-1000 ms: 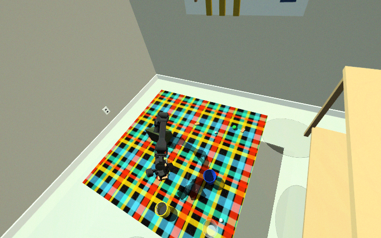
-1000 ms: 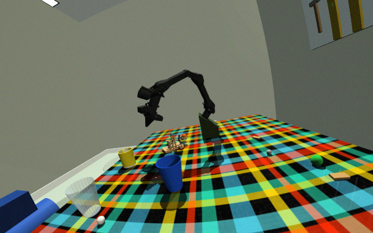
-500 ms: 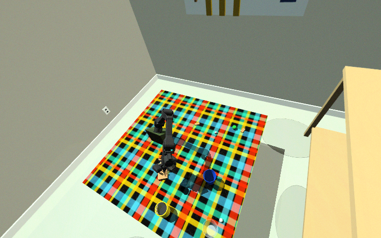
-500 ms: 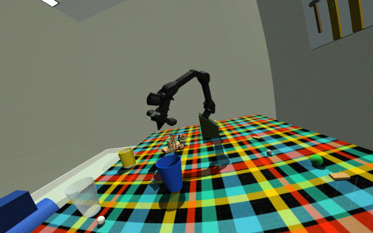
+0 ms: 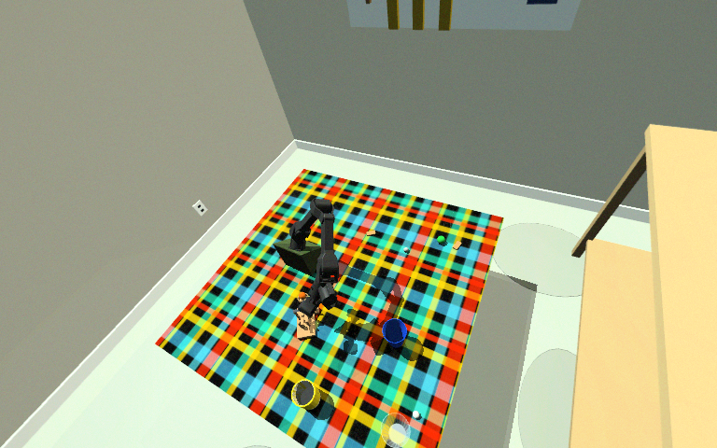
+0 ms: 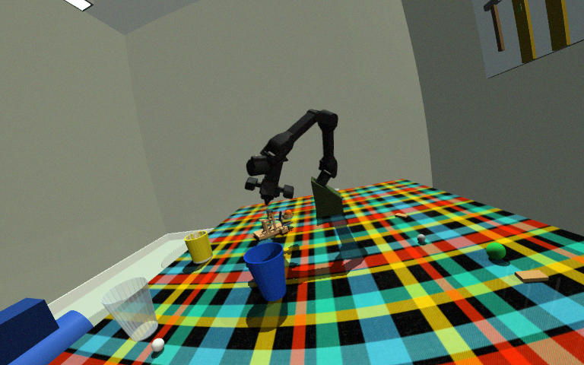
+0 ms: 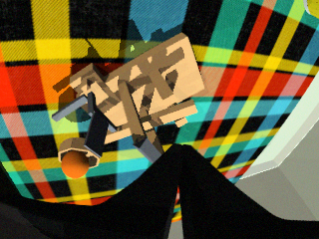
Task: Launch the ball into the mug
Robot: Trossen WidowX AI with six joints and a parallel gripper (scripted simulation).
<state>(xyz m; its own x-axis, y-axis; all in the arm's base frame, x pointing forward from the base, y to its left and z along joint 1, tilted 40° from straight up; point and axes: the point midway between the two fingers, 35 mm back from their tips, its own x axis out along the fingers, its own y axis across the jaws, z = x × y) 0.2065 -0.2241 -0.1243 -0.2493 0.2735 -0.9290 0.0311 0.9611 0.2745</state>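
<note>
My gripper tip is 11 cm past the orange ball, 9 cm above it and 8 cm to the right of it. The rest, counted from my gripper tip: yellow mug 29 cm to the right, 12 cm below, 9 cm ahead; then blue cup 35 cm ahead, 12 cm below, 2 cm to the left; then wooden catapult 9 cm below, 7 cm behind, 2 cm to the left.
</note>
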